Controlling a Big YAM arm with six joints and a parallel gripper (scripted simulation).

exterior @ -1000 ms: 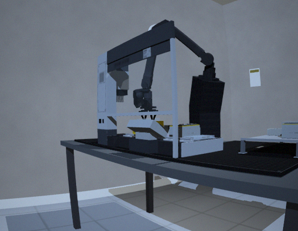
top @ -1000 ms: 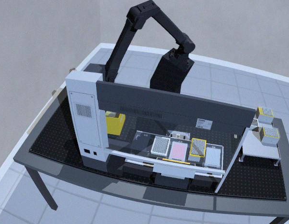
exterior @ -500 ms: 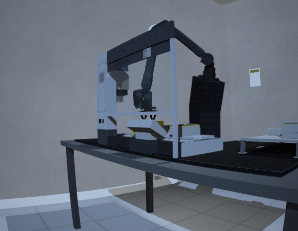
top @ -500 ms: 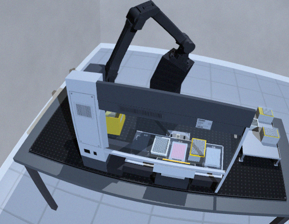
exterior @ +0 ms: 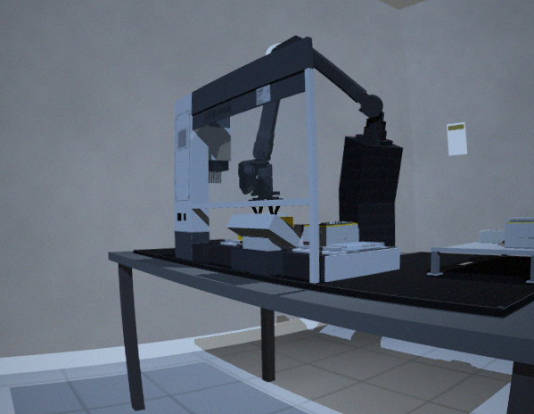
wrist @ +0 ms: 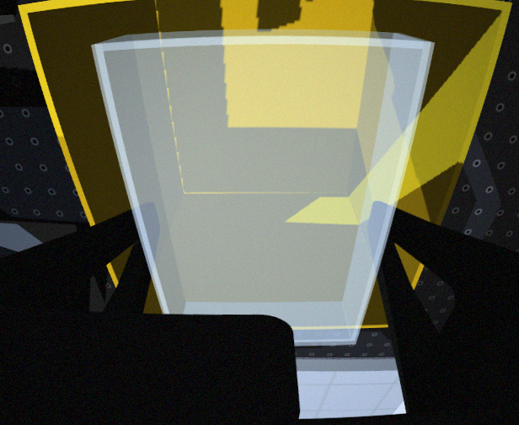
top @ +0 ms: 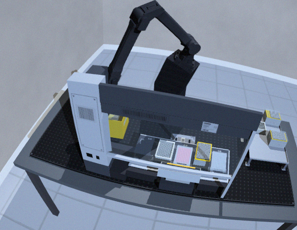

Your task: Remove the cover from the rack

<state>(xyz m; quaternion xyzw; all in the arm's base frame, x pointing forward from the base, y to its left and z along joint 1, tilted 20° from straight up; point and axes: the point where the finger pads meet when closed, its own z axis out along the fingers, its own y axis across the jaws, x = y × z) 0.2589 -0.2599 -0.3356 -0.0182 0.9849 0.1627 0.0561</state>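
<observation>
Now: the clear cover right at my hand. The rest, counted from my hand: resume box: 160 mm behind, 70 mm below, 50 mm to the left; reservoir W06: 330 mm to the left, 170 mm ahead, 70 mm below; yellow waste bin: 100 mm below.
</observation>
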